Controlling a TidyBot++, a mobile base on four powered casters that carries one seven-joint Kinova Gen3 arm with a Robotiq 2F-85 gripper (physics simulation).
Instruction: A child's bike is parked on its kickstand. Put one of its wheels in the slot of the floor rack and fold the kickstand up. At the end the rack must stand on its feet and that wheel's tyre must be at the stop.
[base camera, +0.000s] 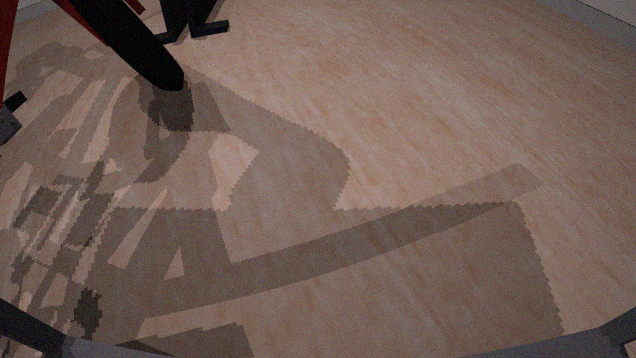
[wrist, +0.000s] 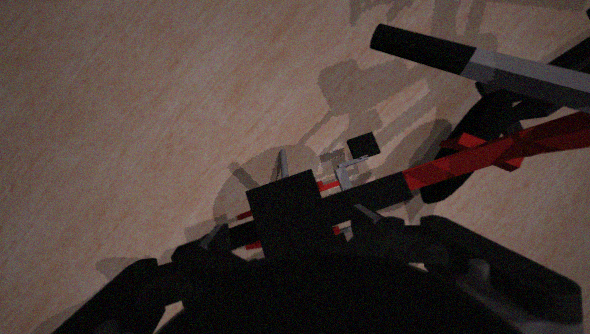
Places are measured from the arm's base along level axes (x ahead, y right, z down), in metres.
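Pixels of known places: gripper, fingertip midpoint: (wrist: 291, 227).
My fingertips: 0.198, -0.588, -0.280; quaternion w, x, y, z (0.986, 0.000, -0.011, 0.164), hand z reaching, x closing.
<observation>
Behind a point stands the place of what it marks, as x, y, z.
The bike's red frame (base camera: 7, 45) @(0.438, -0.422, 0.131) (wrist: 450, 162) @(0.443, -0.508, -0.101) and a black tyre (base camera: 137, 47) @(0.554, -0.292, 0.219) (wrist: 435, 187) @(0.548, -0.365, 0.148) show at the left of the base view and right of the wrist view. A dark piece with flat feet (base camera: 210, 29) @(1.013, -0.328, 0.379), apparently the floor rack, stands behind the tyre in the base view; its slot and stop cannot be made out. In the wrist view, my gripper (wrist: 291, 227) @(0.198, -0.588, -0.280) is open, with its fingers on either side of the black saddle (wrist: 285, 212) @(0.181, -0.561, -0.130). Whether they touch it is unclear. A thin grey rod (wrist: 283, 164) @(0.195, -0.598, 0.320), possibly the kickstand, shows beside the saddle.
The grey handlebar (wrist: 530, 72) @(0.446, -0.604, -0.236) with its black grip (wrist: 422, 48) @(0.395, -0.671, -0.198) crosses the upper right of the wrist view. A black pedal (wrist: 363, 145) @(0.443, -0.547, 0.227) (base camera: 16, 101) @(0.461, -0.506, 0.229) sticks out from the bike. A wall base (base camera: 590, 32) @(1.326, 1.218, 0.394) runs along the base view's upper right.
</observation>
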